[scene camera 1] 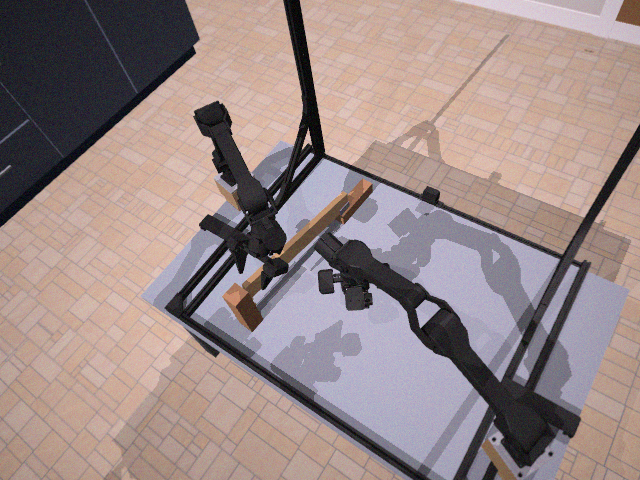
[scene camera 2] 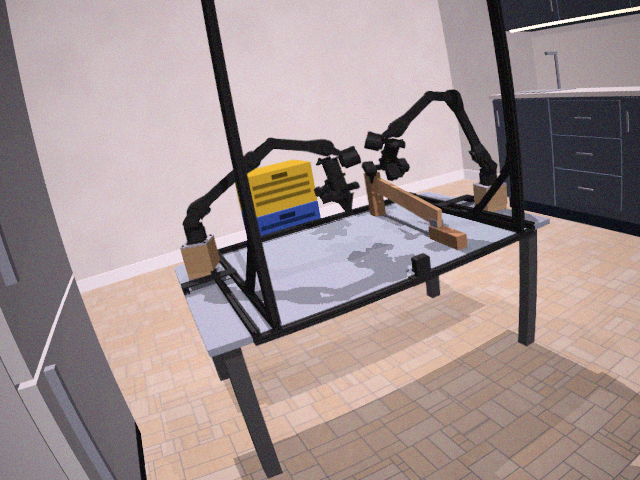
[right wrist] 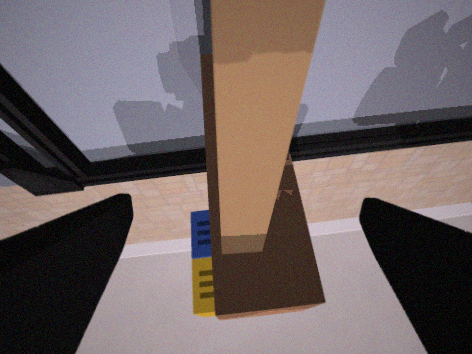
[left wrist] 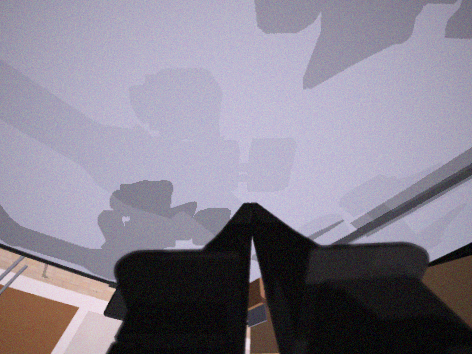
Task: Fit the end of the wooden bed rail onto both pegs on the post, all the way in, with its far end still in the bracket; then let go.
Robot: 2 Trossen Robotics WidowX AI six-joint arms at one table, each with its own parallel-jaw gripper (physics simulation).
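Places are measured from the left arm's base along level axes (x back, y down, z right), in centimetres.
Where they show: left gripper, fingertip midpoint: (scene camera 2: 350, 215) (left wrist: 250, 209); right gripper, fingertip midpoint: (scene camera 1: 251, 281) (scene camera 2: 381, 181) (right wrist: 248, 207); left arm's base at its link origin: (scene camera 1: 521, 446) (scene camera 2: 196, 240); right arm's base at its link origin: (scene camera 2: 489, 183).
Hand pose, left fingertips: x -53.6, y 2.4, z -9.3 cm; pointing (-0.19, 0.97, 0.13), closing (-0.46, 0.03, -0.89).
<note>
Each offset is from my left fingertips to the top centre of the thing. "spot": to the spot under its first point.
The wooden rail (scene camera 1: 315, 224) (scene camera 2: 410, 198) (right wrist: 260, 140) runs from the upright post (scene camera 1: 249, 314) (scene camera 2: 377, 200) (right wrist: 270, 280) to the grey bracket (scene camera 1: 344, 207) (scene camera 2: 435, 223) (left wrist: 257, 315) on a brown block. Its near end meets the post's face with no gap visible in the right wrist view; the pegs are hidden. The far end rests at the bracket. My right gripper (scene camera 1: 252, 279) (right wrist: 248, 207) is wide open around the rail near the post, one finger on each side, both apart from the wood. My left gripper (scene camera 2: 348, 209) (left wrist: 250, 209) is shut and empty, pointing down above the table beside the rail.
The brown block {dx -30.5, dy +2.7, dz +16.8 cm} (scene camera 1: 360, 197) (scene camera 2: 448, 237) lies near the table's edge. Black frame bars (scene camera 1: 310, 397) (scene camera 2: 351, 310) edge the table, with tall uprights (scene camera 1: 305, 72) (scene camera 2: 227, 103) at its sides. A small black box {spot: dx -17.0, dy +5.0, dz +37.3 cm} (scene camera 1: 430, 195) (scene camera 2: 421, 265) sits on one edge bar.
</note>
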